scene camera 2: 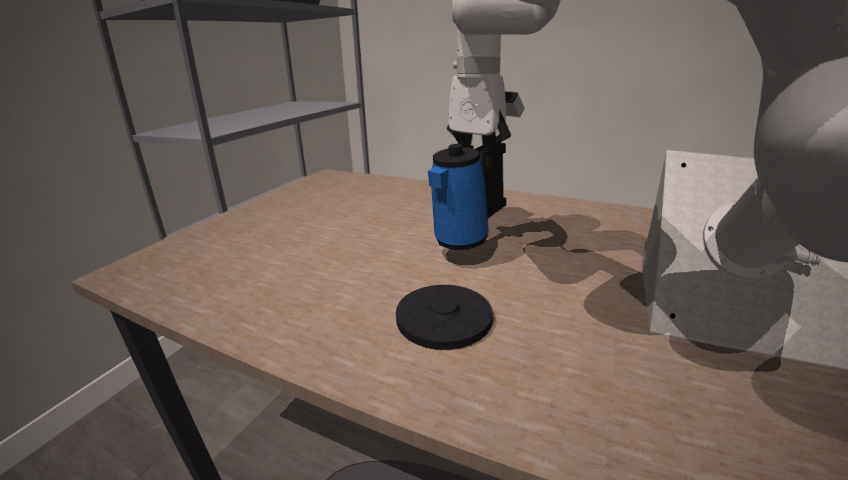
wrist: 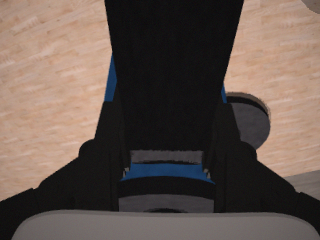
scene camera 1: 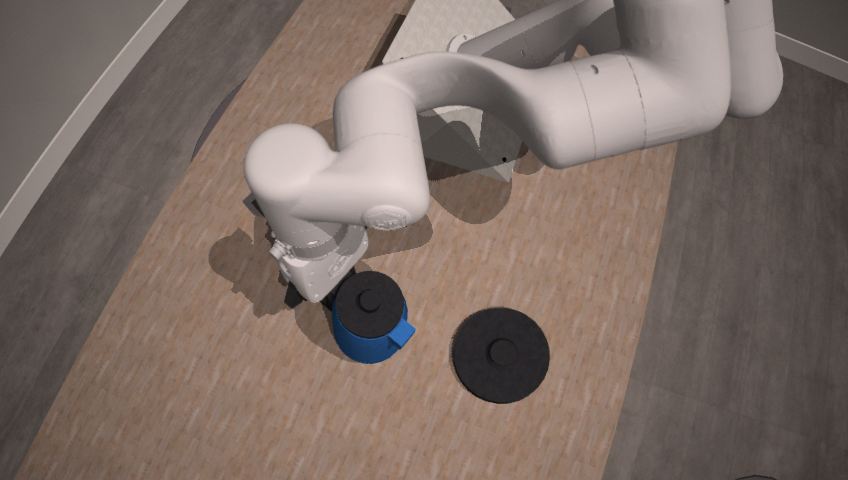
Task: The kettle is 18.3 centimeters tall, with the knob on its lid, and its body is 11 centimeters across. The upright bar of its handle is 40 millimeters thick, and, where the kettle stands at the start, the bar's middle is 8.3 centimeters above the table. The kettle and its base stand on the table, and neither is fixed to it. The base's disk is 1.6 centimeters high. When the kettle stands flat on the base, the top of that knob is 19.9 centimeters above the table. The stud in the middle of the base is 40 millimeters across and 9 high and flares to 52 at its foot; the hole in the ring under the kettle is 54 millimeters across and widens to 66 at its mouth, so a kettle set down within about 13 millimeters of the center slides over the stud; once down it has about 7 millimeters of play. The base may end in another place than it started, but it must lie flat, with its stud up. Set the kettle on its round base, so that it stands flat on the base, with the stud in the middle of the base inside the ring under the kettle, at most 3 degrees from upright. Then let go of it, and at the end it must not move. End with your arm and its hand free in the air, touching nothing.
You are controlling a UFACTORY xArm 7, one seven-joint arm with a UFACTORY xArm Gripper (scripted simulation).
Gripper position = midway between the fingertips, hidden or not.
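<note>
Scene camera 1 shows my gripper (scene camera 1: 335, 283), a blue kettle (scene camera 1: 367, 331) and a round black base (scene camera 1: 501, 355). Visible in scene camera 2: the base (scene camera 2: 443, 317) and the kettle (scene camera 2: 457, 182). The wrist view has the kettle (wrist: 170, 69), my gripper (wrist: 167, 98) and the base (wrist: 254, 126).
</note>
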